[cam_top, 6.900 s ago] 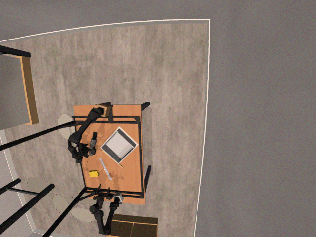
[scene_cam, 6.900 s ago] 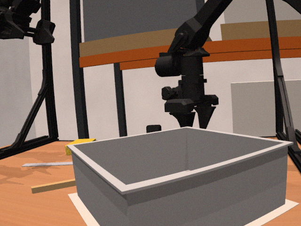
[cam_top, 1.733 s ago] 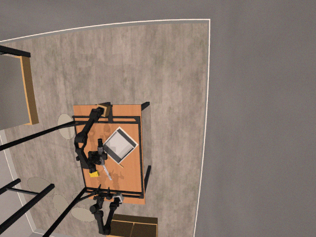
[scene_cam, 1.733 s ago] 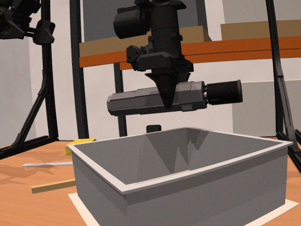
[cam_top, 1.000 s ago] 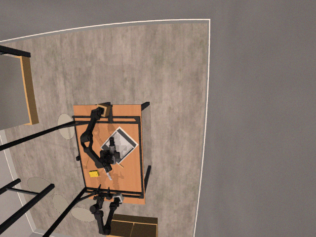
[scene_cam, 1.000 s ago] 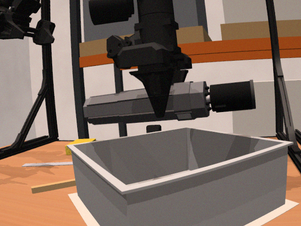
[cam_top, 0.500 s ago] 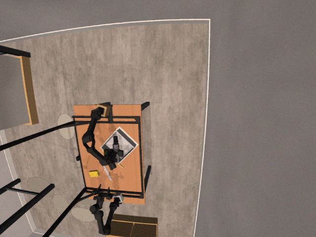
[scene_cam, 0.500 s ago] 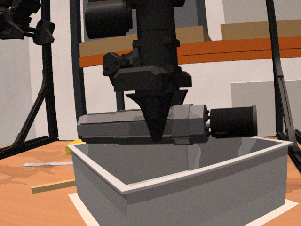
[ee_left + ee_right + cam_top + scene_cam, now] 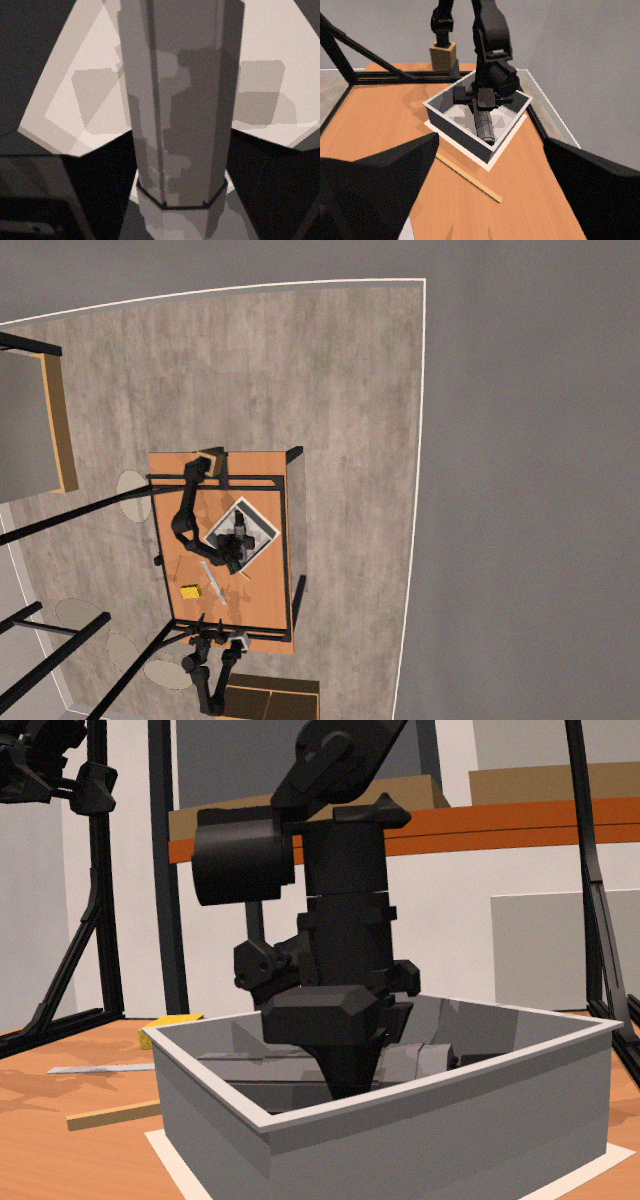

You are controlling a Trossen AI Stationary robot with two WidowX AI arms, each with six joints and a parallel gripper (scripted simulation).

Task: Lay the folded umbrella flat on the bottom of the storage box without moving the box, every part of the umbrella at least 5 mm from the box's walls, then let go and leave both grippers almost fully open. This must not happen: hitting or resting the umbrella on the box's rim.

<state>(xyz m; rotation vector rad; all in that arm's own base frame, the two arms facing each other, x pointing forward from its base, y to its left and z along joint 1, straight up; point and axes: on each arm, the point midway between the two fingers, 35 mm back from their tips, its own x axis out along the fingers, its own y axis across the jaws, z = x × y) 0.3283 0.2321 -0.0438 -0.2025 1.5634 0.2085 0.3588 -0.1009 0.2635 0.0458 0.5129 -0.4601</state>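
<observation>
Right now the storage box is 2 cm below my left hand. Also, from my left hand: folded umbrella (2 cm below); then thin wooden stick (18 cm to the right, 11 cm behind, 6 cm below); then metal ruler (31 cm to the right, 23 cm behind, 7 cm below).
</observation>
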